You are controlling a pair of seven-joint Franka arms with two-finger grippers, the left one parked.
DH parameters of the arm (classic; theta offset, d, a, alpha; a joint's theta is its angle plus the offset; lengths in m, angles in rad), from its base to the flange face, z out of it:
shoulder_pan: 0 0.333 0 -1.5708
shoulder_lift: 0 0 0 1.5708
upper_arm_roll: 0 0.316 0.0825 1.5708
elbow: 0 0 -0.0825 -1.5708
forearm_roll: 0 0.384 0 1.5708
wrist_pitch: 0 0 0.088 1.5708
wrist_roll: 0 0.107 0 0
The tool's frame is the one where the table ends.
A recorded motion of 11 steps. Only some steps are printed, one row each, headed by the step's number.
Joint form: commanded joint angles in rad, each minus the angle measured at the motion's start. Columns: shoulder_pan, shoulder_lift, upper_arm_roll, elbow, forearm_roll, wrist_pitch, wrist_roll.
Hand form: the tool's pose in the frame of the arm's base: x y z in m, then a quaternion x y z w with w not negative. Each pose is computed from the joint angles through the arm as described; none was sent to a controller.
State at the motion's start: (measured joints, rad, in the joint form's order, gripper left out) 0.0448 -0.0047 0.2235 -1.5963 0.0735 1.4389 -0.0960
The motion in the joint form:
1: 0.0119 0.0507 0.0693 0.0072 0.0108 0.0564 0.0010
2: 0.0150 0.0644 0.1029 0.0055 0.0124 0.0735 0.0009
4: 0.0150 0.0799 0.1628 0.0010 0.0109 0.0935 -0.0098
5: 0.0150 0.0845 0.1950 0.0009 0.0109 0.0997 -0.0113
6: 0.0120 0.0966 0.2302 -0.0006 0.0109 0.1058 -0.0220
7: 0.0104 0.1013 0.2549 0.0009 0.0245 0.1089 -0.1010
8: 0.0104 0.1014 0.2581 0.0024 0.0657 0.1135 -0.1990
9: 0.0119 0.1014 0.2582 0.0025 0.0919 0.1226 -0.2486
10: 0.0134 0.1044 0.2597 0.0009 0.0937 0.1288 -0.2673
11: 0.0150 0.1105 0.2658 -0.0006 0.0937 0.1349 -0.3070
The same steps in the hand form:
1: 0.5215 0.1965 0.5859 -0.97180 -0.22021 0.07443 0.03964
2: 0.5191 0.2160 0.5794 -0.96764 -0.23745 0.07425 0.04217
4: 0.5111 0.2466 0.5714 -0.95873 -0.27073 0.07474 0.04430
5: 0.5047 0.2627 0.5699 -0.95406 -0.28666 0.07440 0.04541
6: 0.4994 0.2785 0.5642 -0.94740 -0.30664 0.07813 0.04794
7: 0.4937 0.2909 0.5635 -0.93015 -0.35403 0.07751 0.05897
8: 0.4912 0.2965 0.5652 -0.91012 -0.39904 0.07401 0.08347
9: 0.4904 0.3001 0.5665 -0.89916 -0.42081 0.06863 0.09862
10: 0.4906 0.3020 0.5648 -0.89466 -0.43003 0.06701 0.10087
11: 0.4903 0.3059 0.5616 -0.88430 -0.45052 0.06576 0.10356

